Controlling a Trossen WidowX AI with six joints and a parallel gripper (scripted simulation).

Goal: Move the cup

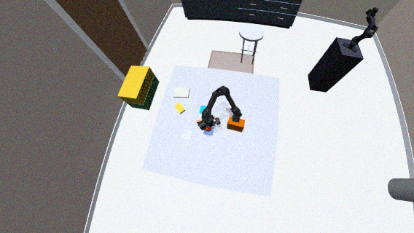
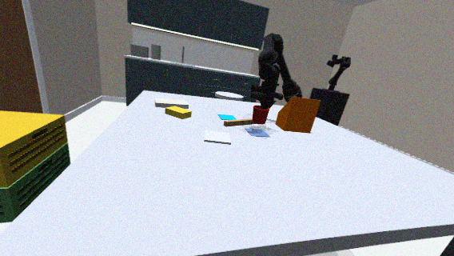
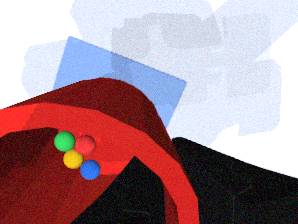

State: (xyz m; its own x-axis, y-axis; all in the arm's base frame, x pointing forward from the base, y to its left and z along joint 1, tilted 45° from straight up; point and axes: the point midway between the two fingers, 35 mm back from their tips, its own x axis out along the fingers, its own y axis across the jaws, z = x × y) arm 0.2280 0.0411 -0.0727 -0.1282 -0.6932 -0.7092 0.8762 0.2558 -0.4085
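My gripper tip is 200 mm to the left of the cyan pad, 110 mm short of it and 90 mm above it. The rest, counted from my gripper tip: yellow block: 370 mm ahead, 180 mm to the right, 70 mm below; then red cup: 30 mm ahead, 10 mm to the left; then wooden stick: 90 mm to the right, 80 mm below, 60 mm ahead.
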